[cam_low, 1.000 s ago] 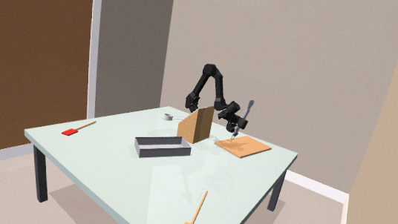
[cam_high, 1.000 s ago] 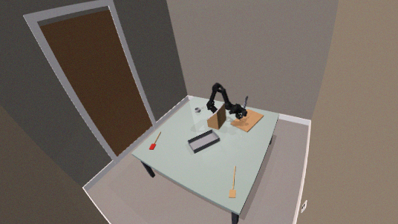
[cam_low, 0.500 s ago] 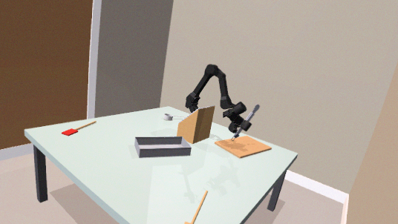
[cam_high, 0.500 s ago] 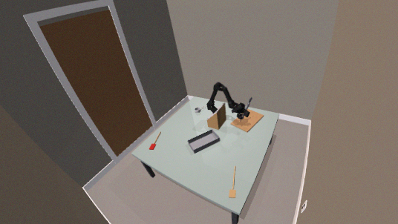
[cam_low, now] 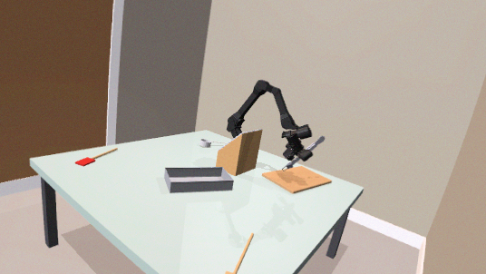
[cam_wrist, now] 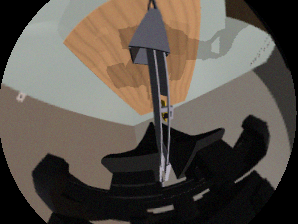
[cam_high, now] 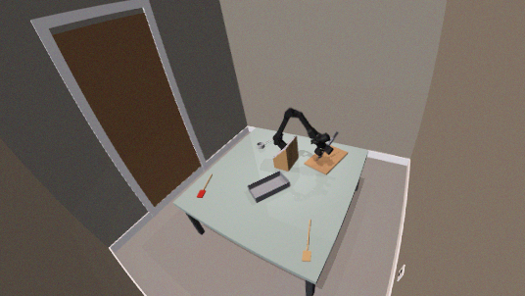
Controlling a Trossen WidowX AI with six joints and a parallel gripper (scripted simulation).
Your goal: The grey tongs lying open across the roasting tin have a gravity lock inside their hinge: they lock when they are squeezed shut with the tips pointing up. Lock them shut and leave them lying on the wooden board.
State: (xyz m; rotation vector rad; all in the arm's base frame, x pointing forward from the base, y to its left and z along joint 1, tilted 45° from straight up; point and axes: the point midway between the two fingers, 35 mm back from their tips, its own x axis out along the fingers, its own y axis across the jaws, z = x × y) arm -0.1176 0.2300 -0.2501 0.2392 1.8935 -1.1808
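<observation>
My gripper tip is now 130 mm above the wooden board, 30 mm past it and 20 mm to the left of it. From my gripper tip the other things lie so: roasting tin (480 mm ahead, 340 mm to the right, 110 mm below).
</observation>
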